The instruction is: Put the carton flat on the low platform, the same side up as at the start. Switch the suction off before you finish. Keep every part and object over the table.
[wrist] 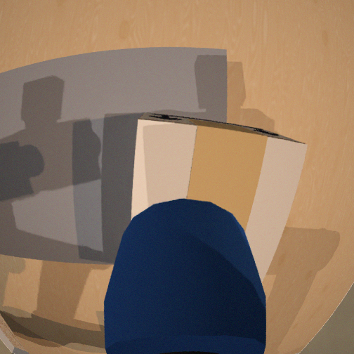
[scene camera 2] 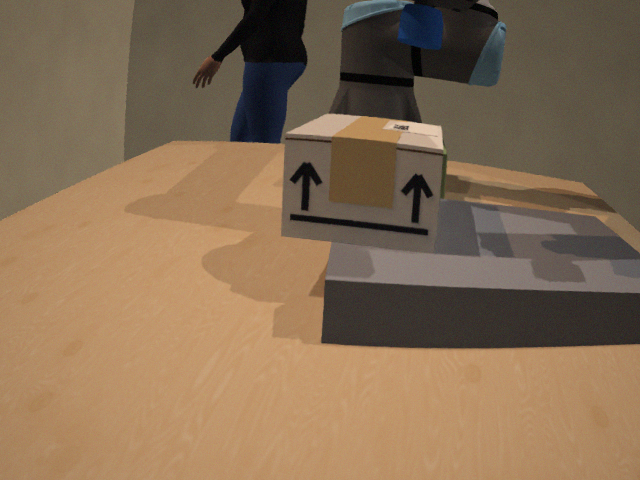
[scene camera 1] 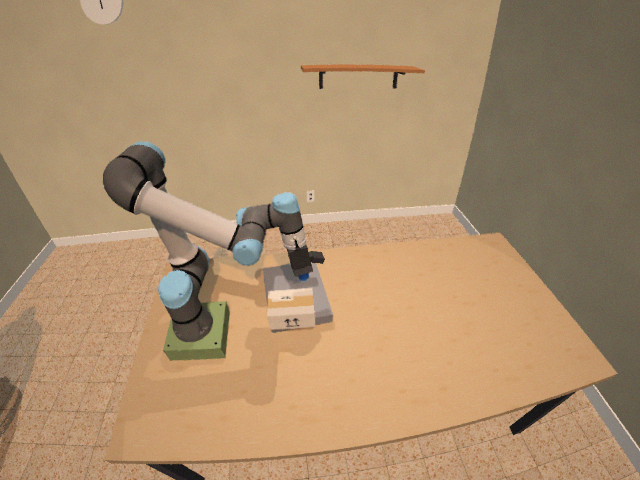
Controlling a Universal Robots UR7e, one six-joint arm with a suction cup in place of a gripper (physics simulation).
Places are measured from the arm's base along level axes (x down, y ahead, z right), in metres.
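Pixels of known places: hand, tool point: (scene camera 2: 419, 43) (scene camera 1: 304, 277); arm's base, link origin: (scene camera 1: 193, 325).
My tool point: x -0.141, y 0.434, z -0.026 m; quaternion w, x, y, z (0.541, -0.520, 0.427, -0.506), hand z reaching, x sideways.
For each thing: its middle in the pictures, then the offset to it from my tool point. Level surfaces: height alone.
- white carton, body centre: (scene camera 2: 374, 171) (scene camera 1: 291, 308) dx +0.124, dy -0.059, dz +0.031 m
- grey low platform, body centre: (scene camera 2: 505, 262) (scene camera 1: 295, 293) dx +0.189, dy -0.028, dz -0.098 m
- table, surface height: dx +0.213 m
A white carton (scene camera 1: 291, 311) (scene camera 2: 361, 180) (wrist: 225, 165) with tan tape stands right side up, its arrows pointing up. Part of it rests over the grey low platform (scene camera 1: 324, 304) (scene camera 2: 480, 315) (wrist: 150, 75), near one edge, and part overhangs that edge, on the left in scene camera 2. It looks roughly level; a slight tilt cannot be ruled out. My blue suction cup (scene camera 1: 303, 277) (scene camera 2: 421, 28) (wrist: 185, 280) is open and empty. It is above the carton's top and apart from it in scene camera 2. The carton's underside is hidden.
The green base block (scene camera 1: 196, 351) of the arm stands on the table (scene camera 1: 413, 351) (scene camera 2: 206, 387), left of the platform in scene camera 1. A person (scene camera 2: 273, 67) stands beyond the table in scene camera 2. A wall shelf (scene camera 1: 361, 67) hangs at the back.
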